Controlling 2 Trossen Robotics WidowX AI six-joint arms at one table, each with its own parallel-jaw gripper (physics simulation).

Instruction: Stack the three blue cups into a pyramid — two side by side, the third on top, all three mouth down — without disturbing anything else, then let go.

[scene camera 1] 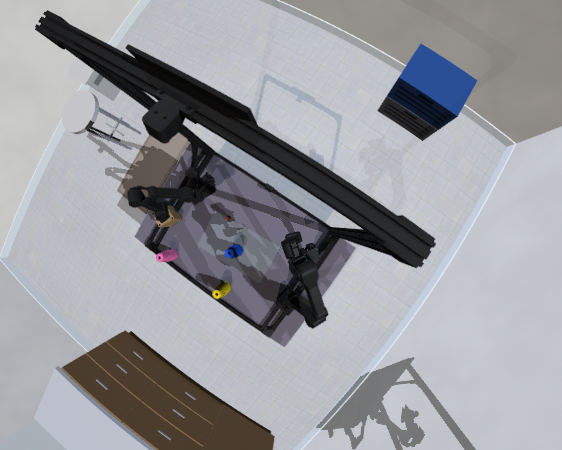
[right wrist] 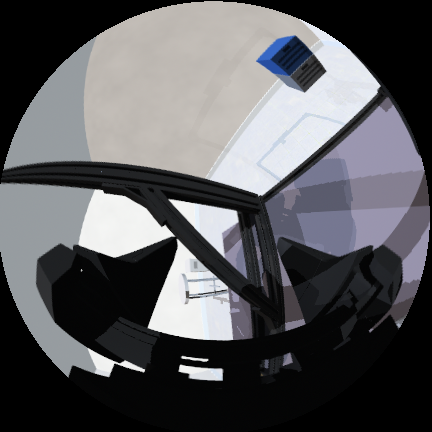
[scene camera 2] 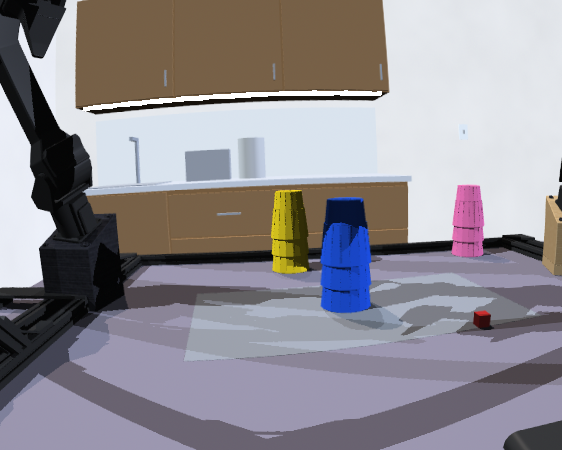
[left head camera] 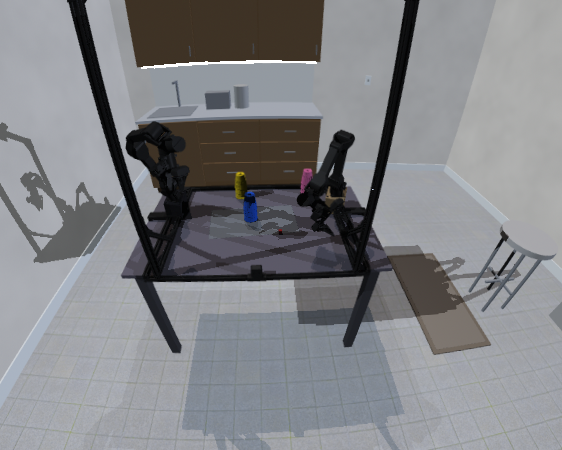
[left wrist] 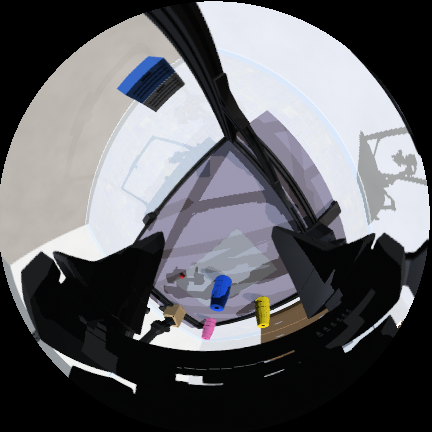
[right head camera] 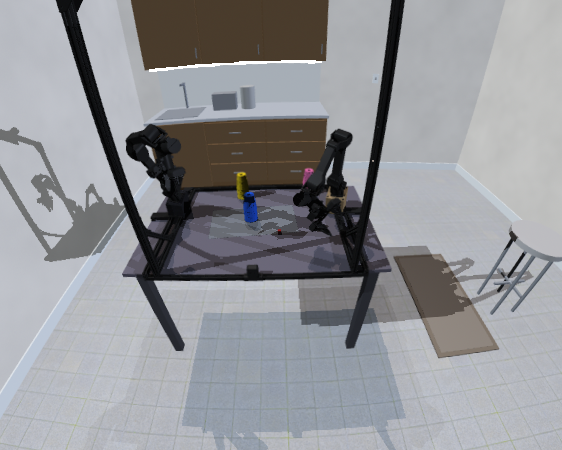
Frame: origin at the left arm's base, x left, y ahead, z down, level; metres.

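Seen in the pictures: left gripper, fingertip midpoint: (scene camera 1: 299, 247) (scene camera 2: 56, 30) (left head camera: 176, 191) (left wrist: 219, 234) (right head camera: 173, 192); right gripper, fingertip midpoint: (scene camera 1: 201, 167) (right wrist: 228, 242) (left head camera: 340, 229) (right head camera: 337, 229); left arm's base at its link origin: (scene camera 1: 287, 303) (scene camera 2: 77, 230) (left head camera: 174, 196) (right head camera: 176, 197); right arm's base at its link origin: (scene camera 1: 162, 215) (left head camera: 336, 192) (left wrist: 169, 320) (right head camera: 337, 191).
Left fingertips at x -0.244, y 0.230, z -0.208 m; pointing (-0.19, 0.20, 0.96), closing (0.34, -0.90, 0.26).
Offsets run from my left fingertips to a thing's top centre. Level surfaces: height alone.
The blue cups @(dx +0.330, dy +0.177, dz +0.173 m) (left head camera: 250, 211) (right head camera: 250, 212) (scene camera 1: 233, 251) (scene camera 2: 345, 272) (left wrist: 221, 290) stand nested in one upright stack, mouth down, on a pale translucent mat @(dz +0.325 m) (left head camera: 220, 230) (scene camera 2: 225, 342). The stack's upper part is in shadow. My left gripper (left wrist: 219, 234) is open and empty, raised above the table at the left arm's side, well away from the stack. My right gripper (right wrist: 228, 242) is open and empty, near the table's right side in the right head camera, apart from the cups.
A yellow cup stack @(dx +0.527, dy +0.035, dz +0.173 m) (left head camera: 240, 186) (scene camera 1: 221, 290) (scene camera 2: 290, 232) stands behind the blue one. A pink cup stack @(dx +0.707, dy +0.397, dz +0.173 m) (left head camera: 306, 180) (scene camera 1: 167, 255) (scene camera 2: 468, 220) stands at the back right. A small red cube @(dx +0.266, dy +0.362, dz +0.309 m) (left head camera: 280, 232) (scene camera 2: 481, 319) lies right of the blue stack. Black rails border the table.
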